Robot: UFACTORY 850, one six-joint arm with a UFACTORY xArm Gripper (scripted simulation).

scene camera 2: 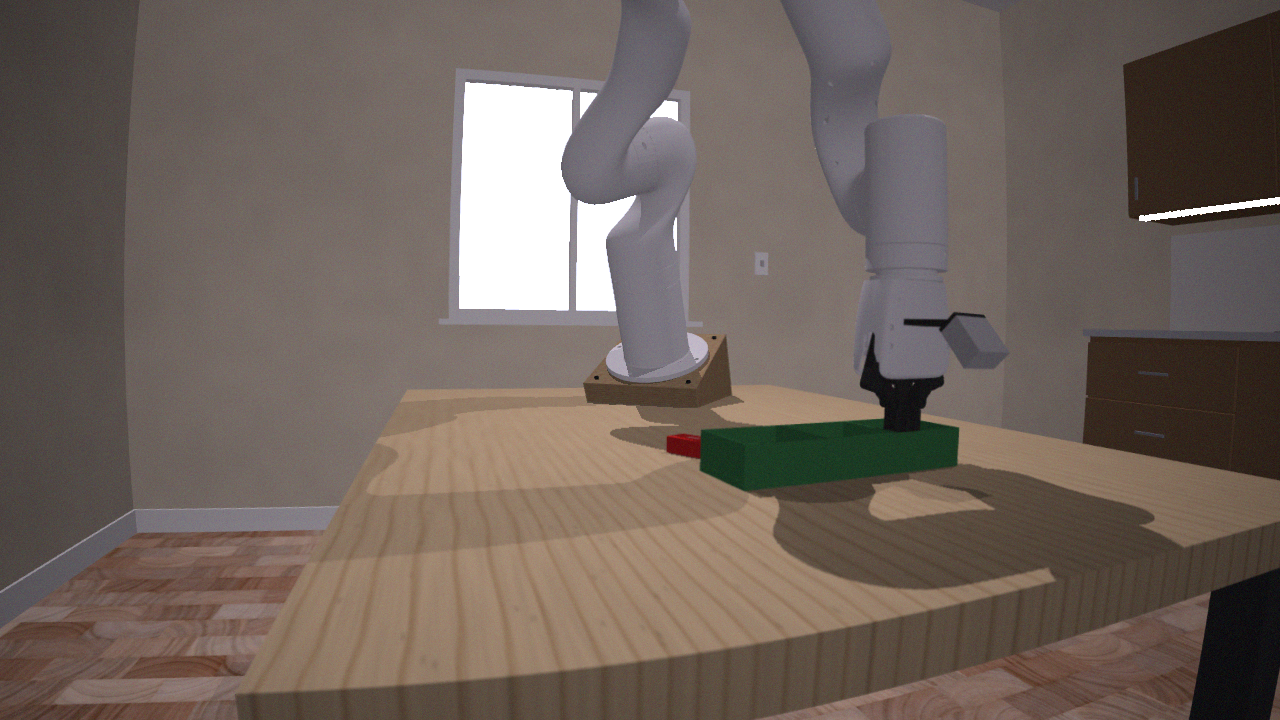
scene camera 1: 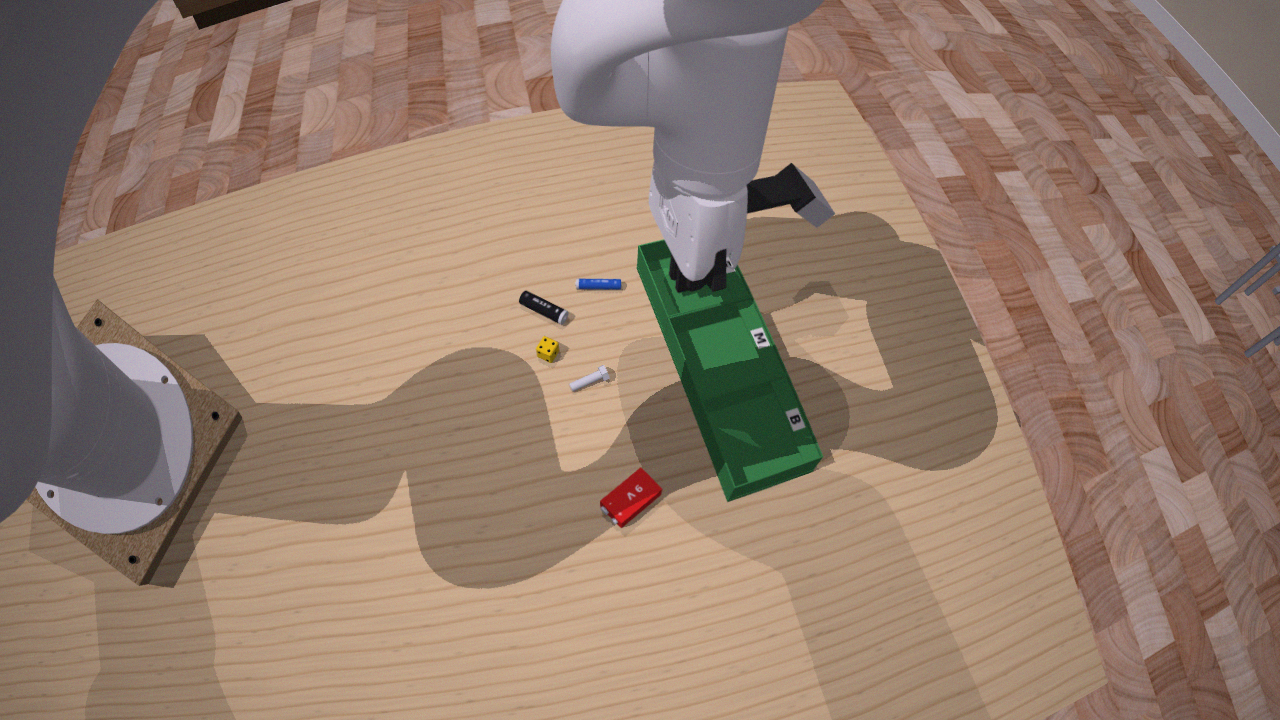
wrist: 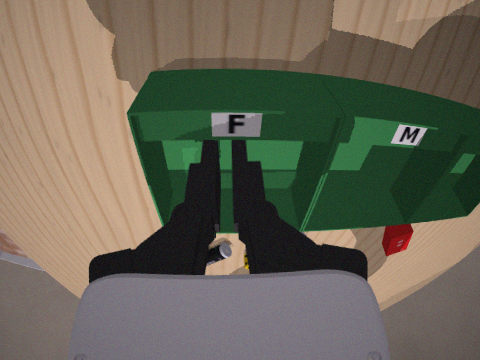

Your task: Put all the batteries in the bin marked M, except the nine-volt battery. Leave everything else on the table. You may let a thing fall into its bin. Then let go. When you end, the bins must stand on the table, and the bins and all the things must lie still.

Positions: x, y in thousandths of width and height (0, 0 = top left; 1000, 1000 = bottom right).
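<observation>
Visible: red nine-volt battery (scene camera 1: 499, 683), (wrist: 826, 662); black battery (scene camera 1: 436, 437); green three-part bin (scene camera 1: 577, 567), (scene camera 2: 611, 634), (wrist: 786, 501); my gripper (scene camera 2: 704, 620), (scene camera 1: 538, 390), (wrist: 470, 440).
</observation>
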